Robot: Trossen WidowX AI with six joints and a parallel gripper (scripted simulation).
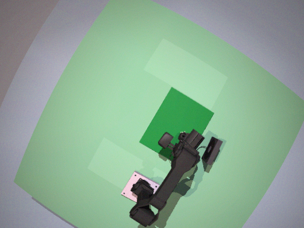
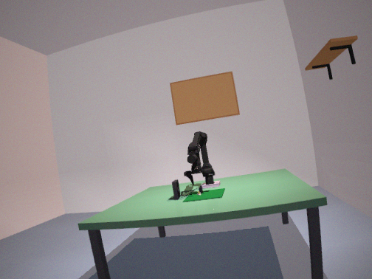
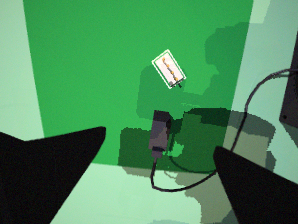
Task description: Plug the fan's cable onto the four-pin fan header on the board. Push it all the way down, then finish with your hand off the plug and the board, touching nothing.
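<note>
Now: the dark grey fan plug 10 mm behind my gripper tip and 40 mm below it. From my gripper tip the other things lie so: four-pin header (60 mm ahead, 70 mm below); dark green board (70 mm ahead, 40 mm to the left, 80 mm below); black fan (80 mm ahead, 140 mm to the right, 10 mm below).
</note>
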